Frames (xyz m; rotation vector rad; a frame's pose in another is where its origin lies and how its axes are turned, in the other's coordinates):
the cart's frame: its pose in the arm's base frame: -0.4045 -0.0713 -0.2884 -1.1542 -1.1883 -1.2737
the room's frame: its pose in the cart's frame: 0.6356 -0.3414 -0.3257 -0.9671 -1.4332 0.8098
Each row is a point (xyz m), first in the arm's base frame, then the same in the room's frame.
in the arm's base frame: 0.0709 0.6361 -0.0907
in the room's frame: 1.1767 -0.6572 0.4434
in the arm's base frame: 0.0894 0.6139 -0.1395
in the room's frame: 1.1810 -0.6328 0.4944
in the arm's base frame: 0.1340 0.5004 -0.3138
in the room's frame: 1.1629 -0.5232 0.6758
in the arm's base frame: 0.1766 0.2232 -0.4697
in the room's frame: 1.0772 -0.2639 0.8442
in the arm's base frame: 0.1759 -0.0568 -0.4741
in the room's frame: 0.9615 -0.0092 0.8579
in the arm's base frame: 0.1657 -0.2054 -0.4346
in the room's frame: 0.8942 0.1248 0.8227
